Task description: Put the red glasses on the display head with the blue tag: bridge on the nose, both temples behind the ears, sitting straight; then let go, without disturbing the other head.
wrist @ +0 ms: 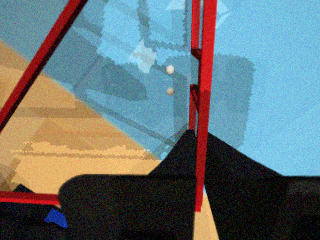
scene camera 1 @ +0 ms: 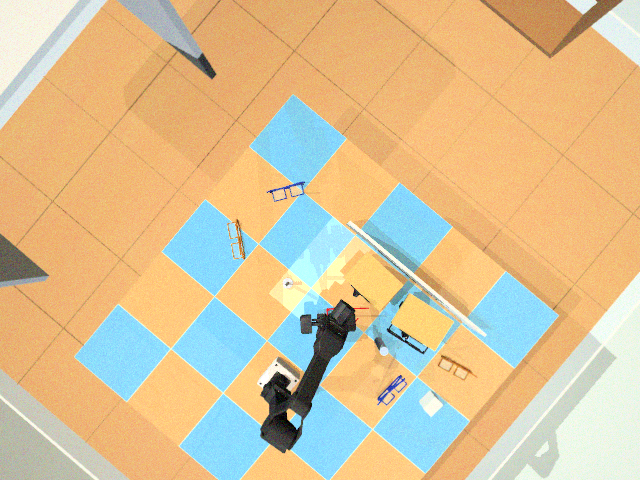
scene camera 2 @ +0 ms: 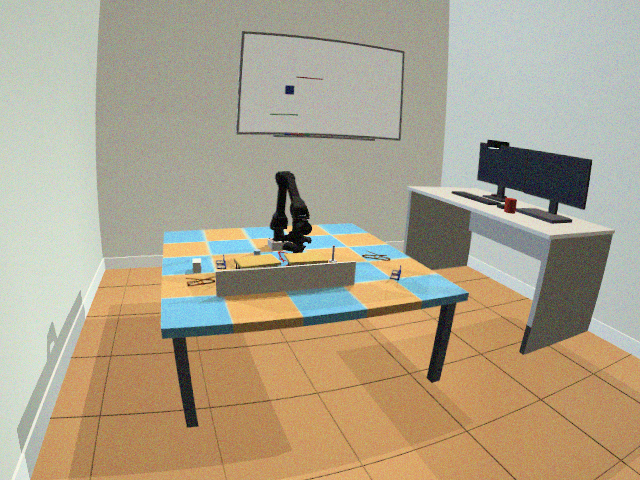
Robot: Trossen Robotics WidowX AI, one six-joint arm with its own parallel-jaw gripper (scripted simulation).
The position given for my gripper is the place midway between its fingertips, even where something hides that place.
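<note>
Visible: a head (scene camera 1: 416,319), a head (scene camera 1: 370,279) and a long white panel (scene camera 2: 246,281). My gripper is visible at (wrist: 194,136).
</note>
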